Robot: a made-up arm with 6 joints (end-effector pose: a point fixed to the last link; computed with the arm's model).
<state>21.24 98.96 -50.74 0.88 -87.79 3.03</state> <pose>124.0 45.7 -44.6 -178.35 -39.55 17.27</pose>
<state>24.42 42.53 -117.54 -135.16 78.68 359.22</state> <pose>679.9 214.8 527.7 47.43 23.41 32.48</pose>
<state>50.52 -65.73 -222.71 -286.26 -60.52 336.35</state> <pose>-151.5 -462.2 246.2 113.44 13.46 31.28</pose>
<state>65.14 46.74 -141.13 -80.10 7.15 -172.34</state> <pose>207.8 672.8 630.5 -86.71 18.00 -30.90</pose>
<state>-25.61 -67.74 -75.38 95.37 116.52 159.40</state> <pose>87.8 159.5 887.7 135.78 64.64 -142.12</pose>
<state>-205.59 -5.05 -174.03 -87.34 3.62 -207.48</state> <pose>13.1 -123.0 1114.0 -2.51 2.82 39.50</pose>
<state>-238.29 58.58 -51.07 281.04 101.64 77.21</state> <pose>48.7 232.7 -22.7 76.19 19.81 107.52</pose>
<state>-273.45 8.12 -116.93 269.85 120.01 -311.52</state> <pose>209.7 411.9 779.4 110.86 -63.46 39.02</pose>
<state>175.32 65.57 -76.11 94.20 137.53 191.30</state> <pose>-363.7 -154.1 96.3 3.96 -42.61 86.79</pose>
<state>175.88 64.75 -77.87 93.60 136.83 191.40</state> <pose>-374.9 -157.3 104.0 7.32 -43.45 85.58</pose>
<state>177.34 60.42 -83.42 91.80 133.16 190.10</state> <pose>-419.4 -166.2 140.0 22.78 -46.16 75.79</pose>
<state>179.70 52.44 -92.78 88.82 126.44 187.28</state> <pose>-488.8 -183.7 224.1 51.88 -44.28 54.69</pose>
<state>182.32 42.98 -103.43 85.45 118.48 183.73</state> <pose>-545.2 -205.4 352.9 78.20 -31.46 35.69</pose>
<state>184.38 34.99 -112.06 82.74 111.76 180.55</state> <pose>-563.6 -221.1 480.8 91.87 -15.23 26.70</pose>
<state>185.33 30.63 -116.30 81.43 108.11 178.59</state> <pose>-561.0 -226.3 552.9 96.79 -5.37 23.53</pose>
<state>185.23 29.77 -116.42 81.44 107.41 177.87</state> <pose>-560.9 -224.5 562.6 97.16 -3.64 22.80</pose>
